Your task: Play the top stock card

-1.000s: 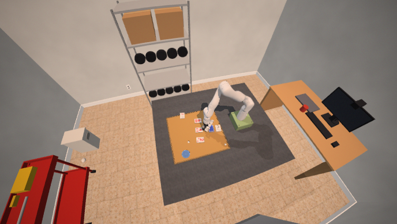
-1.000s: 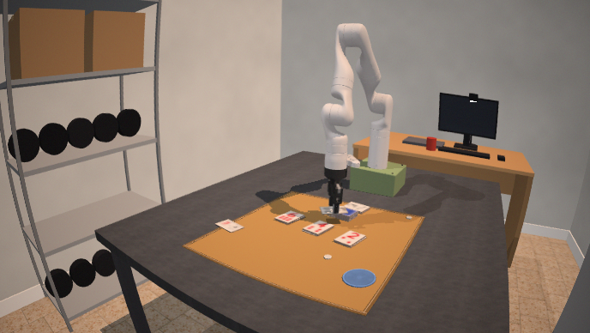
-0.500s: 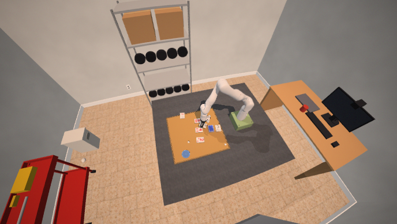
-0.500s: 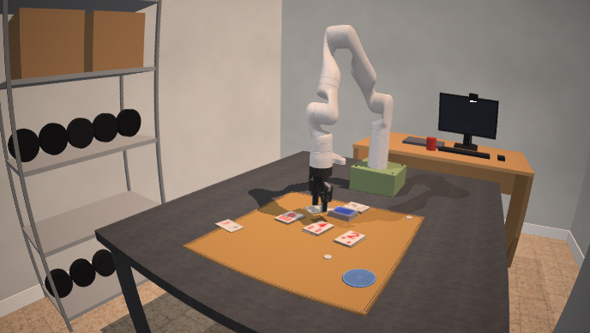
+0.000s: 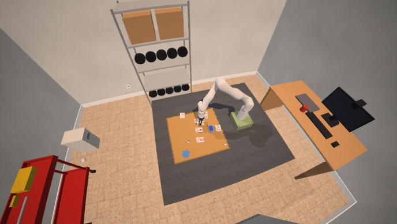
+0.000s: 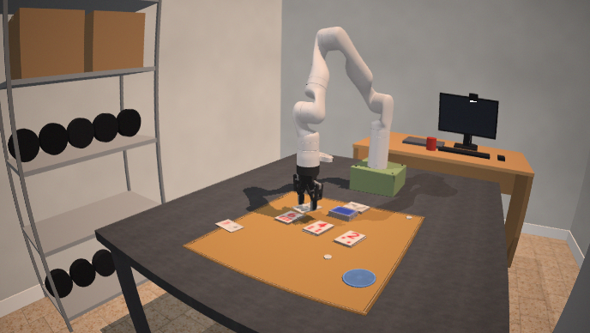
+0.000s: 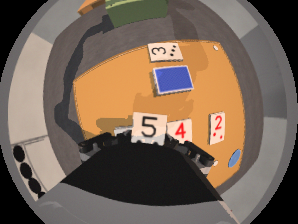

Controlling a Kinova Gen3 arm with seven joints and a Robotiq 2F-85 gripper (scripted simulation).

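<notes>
Right now my hand is 7 cm short of the orange mat, 10 cm to the right of it and 7 cm above it.
</notes>
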